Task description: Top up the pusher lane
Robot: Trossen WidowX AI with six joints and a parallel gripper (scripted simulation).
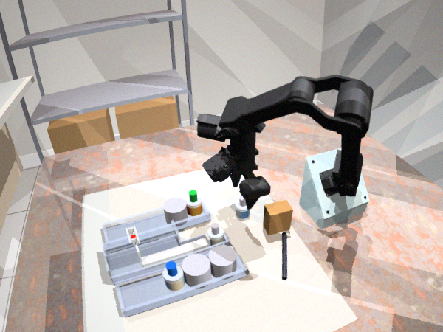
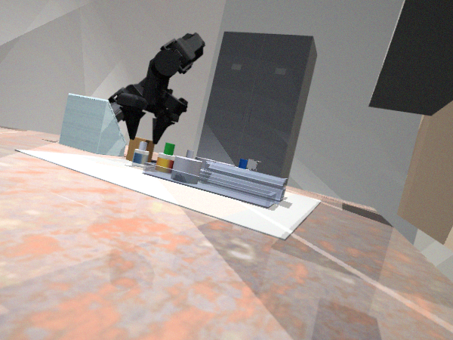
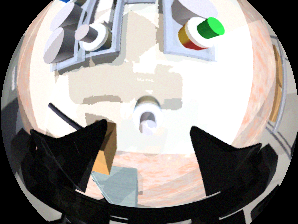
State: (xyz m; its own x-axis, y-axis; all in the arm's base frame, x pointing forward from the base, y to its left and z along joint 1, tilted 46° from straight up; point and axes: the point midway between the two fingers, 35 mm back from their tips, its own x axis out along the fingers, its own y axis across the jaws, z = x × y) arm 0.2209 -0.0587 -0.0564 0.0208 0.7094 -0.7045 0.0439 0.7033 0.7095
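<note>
Now: gripper tip 80 mm to the right of the cardboard box, 60 mm past it and 30 mm above it. Also, from my gripper tip: sprung lane: 250 mm ahead, 50 mm to the left, 50 mm below; white pusher plate: 210 mm ahead, 40 mm to the left, 20 mm below; black rod: 170 mm to the left, 60 mm below, 30 mm behind.
</note>
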